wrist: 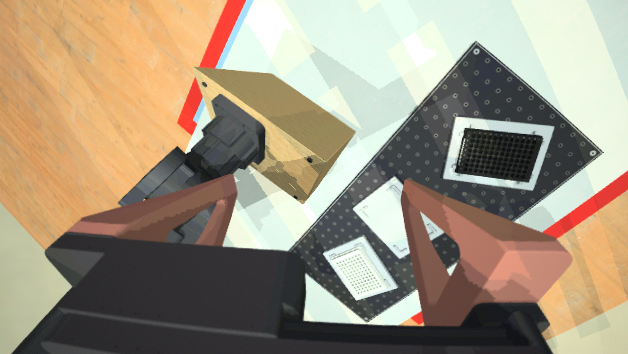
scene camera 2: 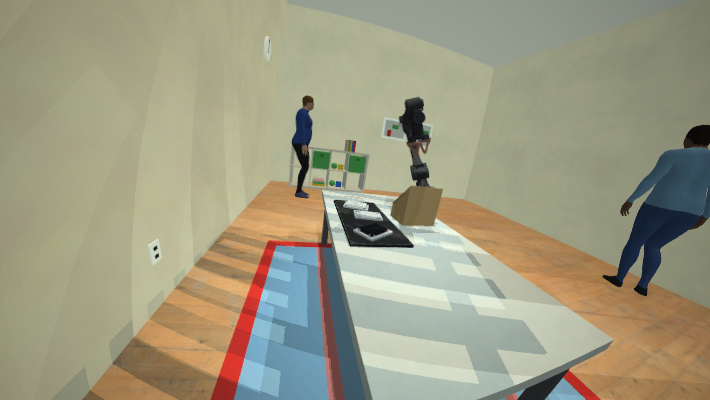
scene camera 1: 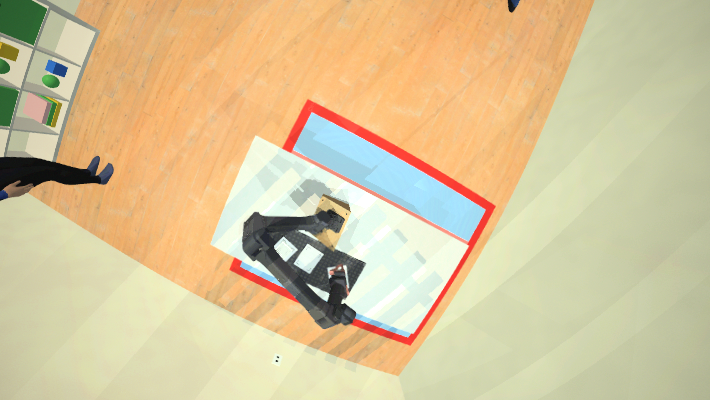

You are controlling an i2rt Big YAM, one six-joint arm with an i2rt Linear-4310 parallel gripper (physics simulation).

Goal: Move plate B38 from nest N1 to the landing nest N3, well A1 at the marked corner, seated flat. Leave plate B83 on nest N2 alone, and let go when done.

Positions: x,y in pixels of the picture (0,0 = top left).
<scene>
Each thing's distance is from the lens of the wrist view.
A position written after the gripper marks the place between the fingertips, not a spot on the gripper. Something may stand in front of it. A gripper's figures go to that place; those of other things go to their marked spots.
gripper (wrist: pixel 317 186): 14 cm
nest (wrist: pixel 460 123): 53 cm
</scene>
